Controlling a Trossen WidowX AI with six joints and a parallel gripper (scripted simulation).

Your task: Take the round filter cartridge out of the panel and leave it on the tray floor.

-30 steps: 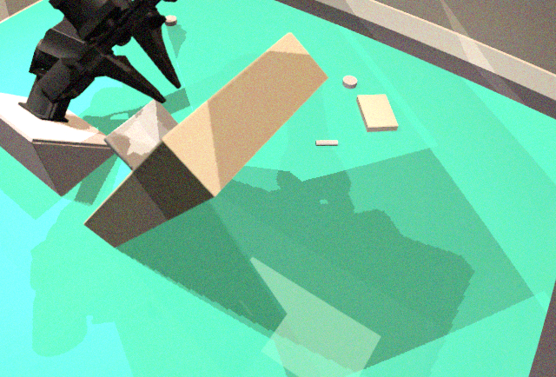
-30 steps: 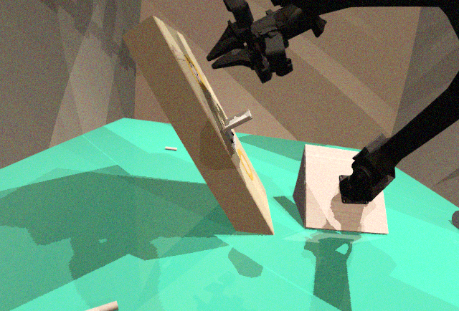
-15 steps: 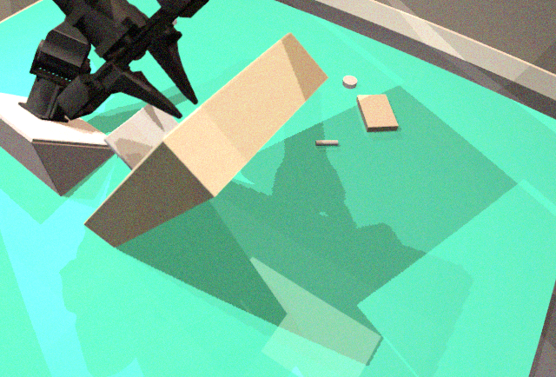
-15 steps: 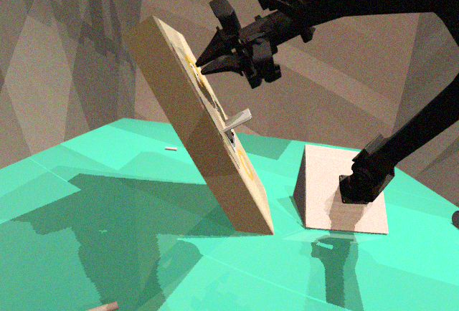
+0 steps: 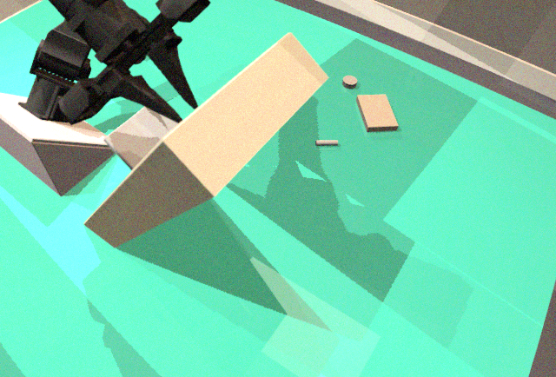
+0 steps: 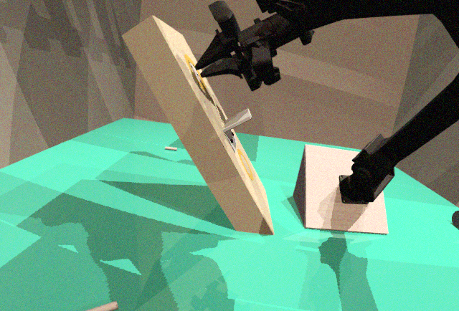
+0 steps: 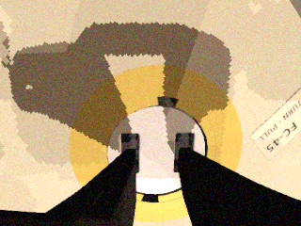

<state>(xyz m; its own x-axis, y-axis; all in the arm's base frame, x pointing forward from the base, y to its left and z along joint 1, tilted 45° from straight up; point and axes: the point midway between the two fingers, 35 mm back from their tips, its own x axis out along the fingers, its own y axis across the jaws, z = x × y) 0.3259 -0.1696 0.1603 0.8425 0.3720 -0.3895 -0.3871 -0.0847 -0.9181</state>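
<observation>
Now: gripper tip 2 cm short of the round filter cartridge and 1 cm above it. From my gripper tip the other things lie so: tan service panel (3 cm behind, 9 cm below); then grey ledge (8 cm behind, 10 cm below).
</observation>
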